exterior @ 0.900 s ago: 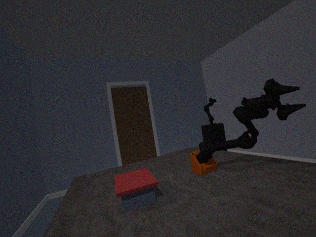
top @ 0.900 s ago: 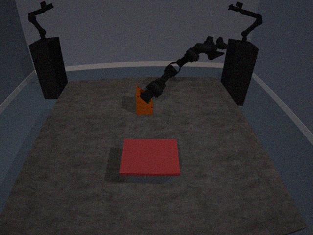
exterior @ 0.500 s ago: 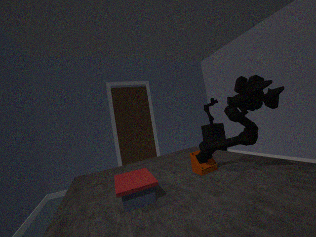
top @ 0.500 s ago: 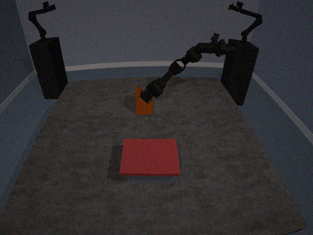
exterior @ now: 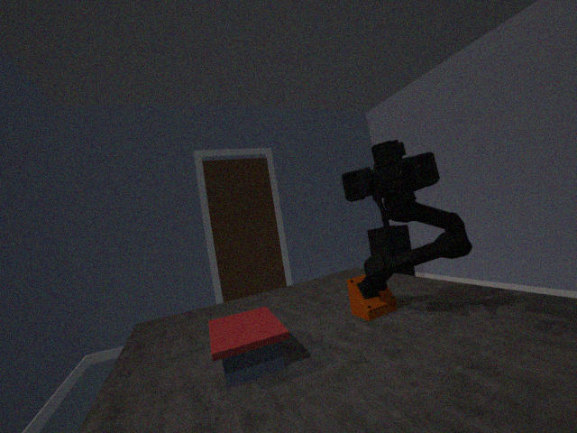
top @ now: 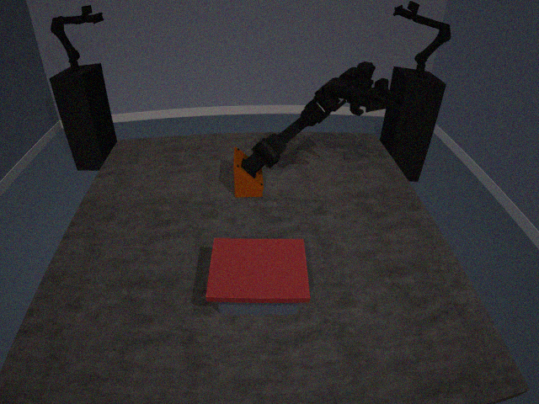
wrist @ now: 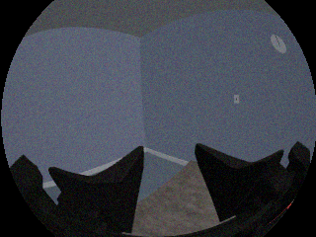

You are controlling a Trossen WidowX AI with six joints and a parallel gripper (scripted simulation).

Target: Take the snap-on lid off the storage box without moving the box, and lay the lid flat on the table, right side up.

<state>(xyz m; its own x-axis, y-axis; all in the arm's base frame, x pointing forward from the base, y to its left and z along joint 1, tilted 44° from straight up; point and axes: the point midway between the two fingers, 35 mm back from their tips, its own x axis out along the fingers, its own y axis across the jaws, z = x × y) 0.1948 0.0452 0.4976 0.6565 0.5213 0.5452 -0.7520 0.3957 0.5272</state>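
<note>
Now: gripper tip 35 cm to the left of the red lid, 34 cm above it and 26 cm short of it. Also, from my gripper tip: blue-grey storage box (38 cm below, 35 cm to the right, 26 cm ahead).
</note>
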